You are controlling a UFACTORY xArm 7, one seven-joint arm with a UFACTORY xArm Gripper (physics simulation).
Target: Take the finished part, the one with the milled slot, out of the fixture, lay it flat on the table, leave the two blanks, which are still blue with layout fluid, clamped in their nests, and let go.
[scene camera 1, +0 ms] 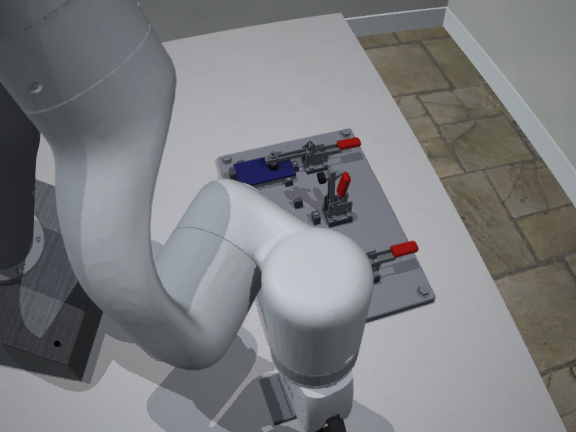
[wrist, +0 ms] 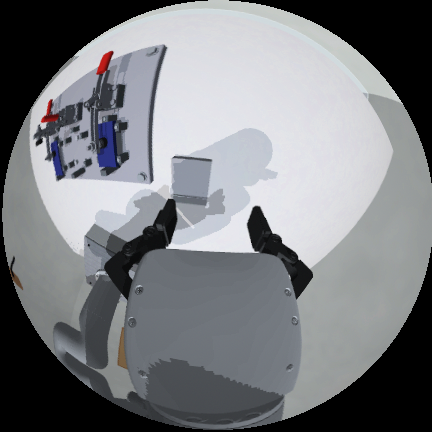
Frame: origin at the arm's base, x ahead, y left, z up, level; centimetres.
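Seen in the pictures: gripper, fingertip midpoint: [wrist: 213,211]; arm's base, link origin: [wrist: 110,282].
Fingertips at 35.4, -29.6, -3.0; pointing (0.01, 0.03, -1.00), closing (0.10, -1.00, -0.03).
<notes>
Offsets run from my fingertips to a thing's middle, as dx, dy, dz. "*": to the spot under its first point. Level surfaces: height alone.
The finished part @[-0.7, +3.9, -8.0] [scene camera 1: 276,399] [wrist: 191,176], a grey plate with the slot line near one end, lies flat on the table @[dz -8.7] [scene camera 1: 250,85] [wrist: 310,100], apart from the fixture @[+9.4, +28.7, -8.0] [scene camera 1: 377,215] [wrist: 139,105]. My gripper [wrist: 213,211] is open and empty above the table; the part lies beyond its fingertips in the wrist view. In the scene view the fingertips are cut off at the bottom edge. One blue blank @[+3.9, +39.6, -6.1] [scene camera 1: 262,171] [wrist: 58,163] sits clamped in the far nest. The other blue blank @[+5.3, +17.6, -5.6] [wrist: 109,156] sits clamped in the near nest; the arm hides it in the scene view.
The middle clamp @[* +12.2, +27.8, -3.8] [scene camera 1: 338,207] stands open, its red handle @[* +12.8, +28.2, +0.4] [scene camera 1: 343,185] upright. The outer clamps' red handles @[* +17.9, +39.4, -3.6] [scene camera 1: 349,143] @[+18.3, +17.9, -3.1] [scene camera 1: 404,249] lie low toward the fixture's right side. The robot's dark base block [scene camera 1: 45,320] is at the left.
</notes>
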